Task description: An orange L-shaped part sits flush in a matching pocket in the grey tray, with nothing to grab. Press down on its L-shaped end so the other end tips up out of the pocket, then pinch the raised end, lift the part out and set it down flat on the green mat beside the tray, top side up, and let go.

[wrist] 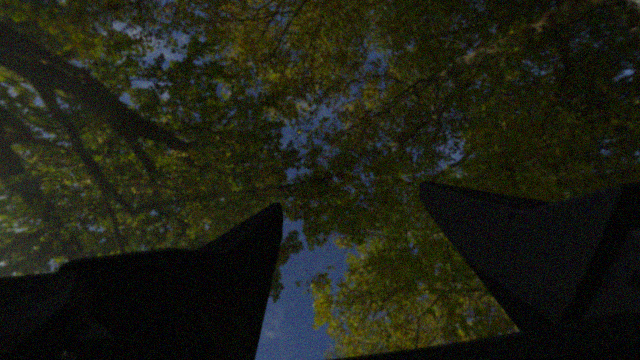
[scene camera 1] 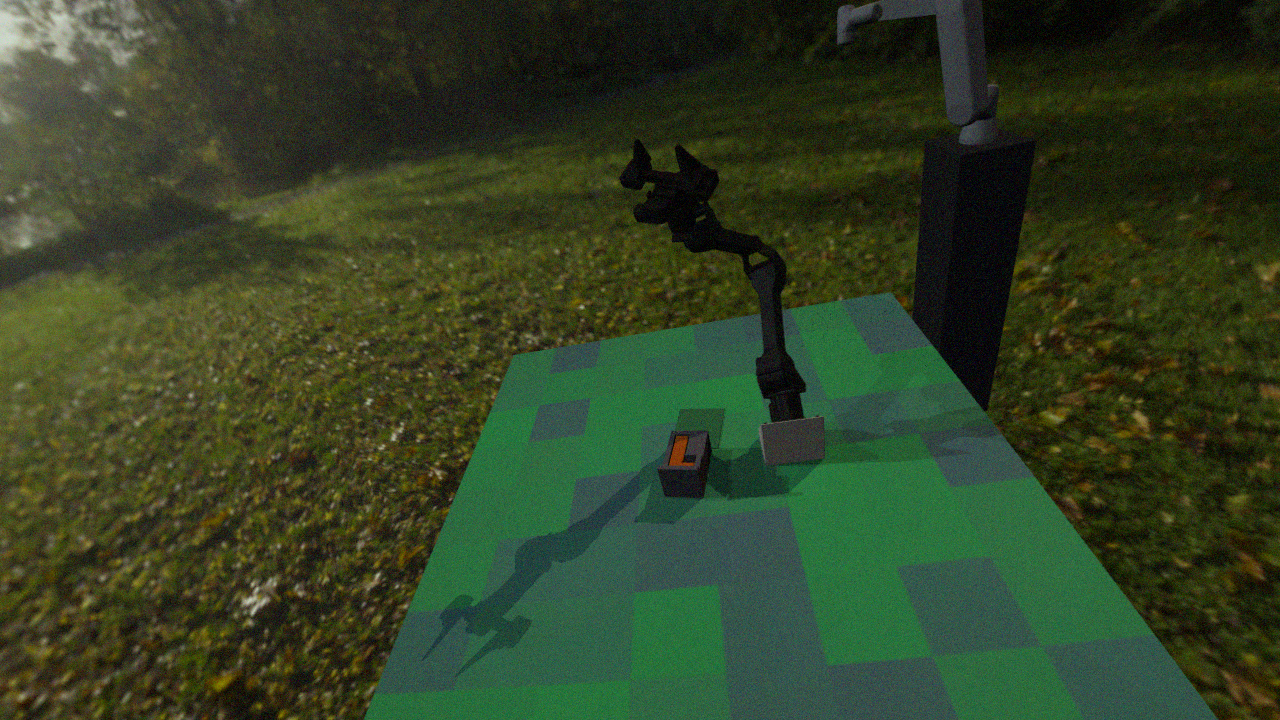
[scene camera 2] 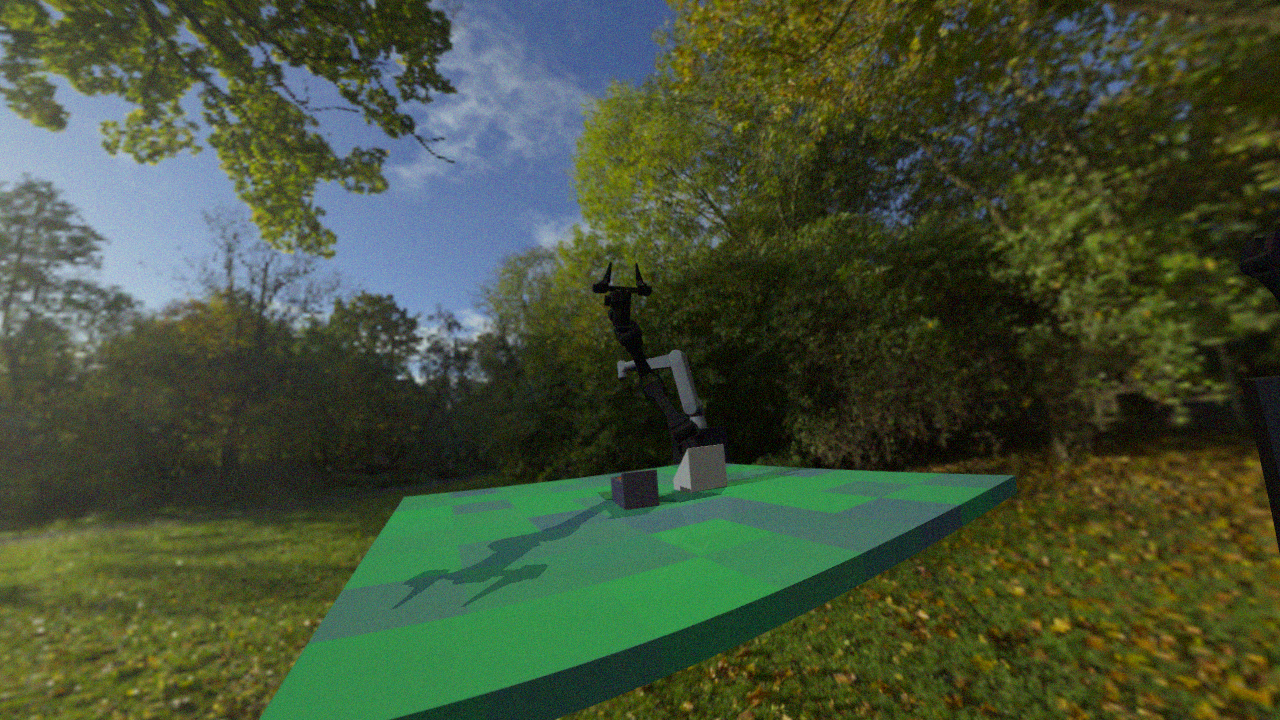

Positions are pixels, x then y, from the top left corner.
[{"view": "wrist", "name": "my gripper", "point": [350, 200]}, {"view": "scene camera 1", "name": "my gripper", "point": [655, 143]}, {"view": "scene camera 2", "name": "my gripper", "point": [623, 262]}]
